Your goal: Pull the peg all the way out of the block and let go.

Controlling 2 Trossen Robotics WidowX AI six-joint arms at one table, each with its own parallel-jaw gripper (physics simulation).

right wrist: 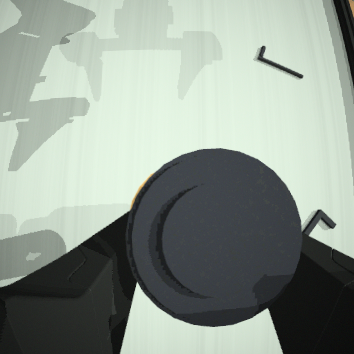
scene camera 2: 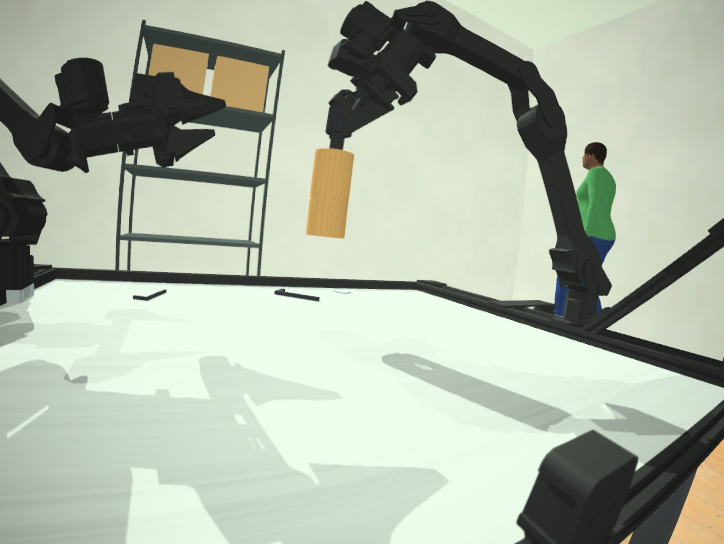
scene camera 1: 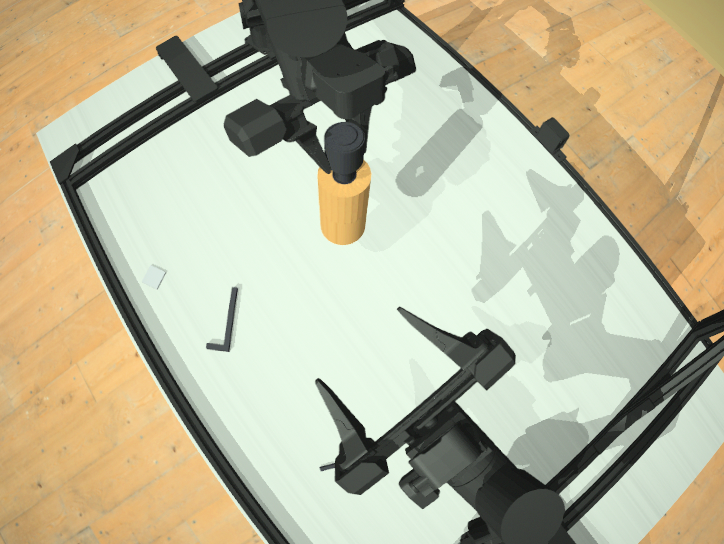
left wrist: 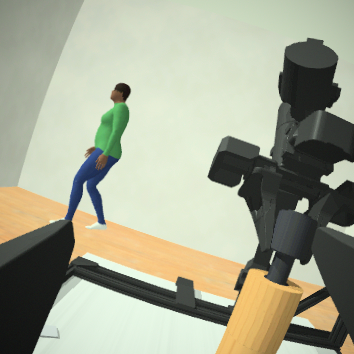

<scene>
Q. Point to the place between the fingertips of my left gripper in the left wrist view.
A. At 197, 237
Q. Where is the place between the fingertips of my right gripper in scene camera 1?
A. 345, 162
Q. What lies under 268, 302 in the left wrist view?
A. A wooden cylindrical block.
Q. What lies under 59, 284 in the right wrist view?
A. My right gripper.
</scene>
